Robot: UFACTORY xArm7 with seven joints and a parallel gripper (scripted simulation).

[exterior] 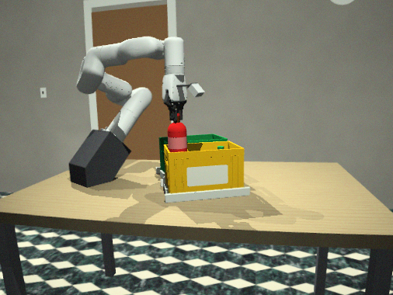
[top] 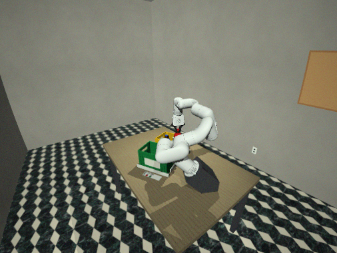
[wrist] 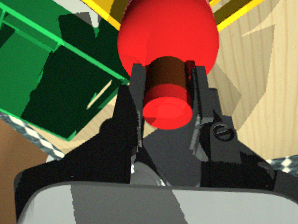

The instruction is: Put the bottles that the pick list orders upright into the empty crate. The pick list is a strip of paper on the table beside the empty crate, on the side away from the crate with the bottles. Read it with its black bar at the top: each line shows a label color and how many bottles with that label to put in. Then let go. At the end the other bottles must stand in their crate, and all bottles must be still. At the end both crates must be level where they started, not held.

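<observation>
Now: the red bottle 7 cm below my hand. Also, from my hand: green-capped bottle (5 cm ahead, 7 cm to the right, 21 cm below); then yellow crate (10 cm ahead, 2 cm to the left, 21 cm below); then white-topped bottle (12 cm ahead, 1 cm to the right, 21 cm below).
</observation>
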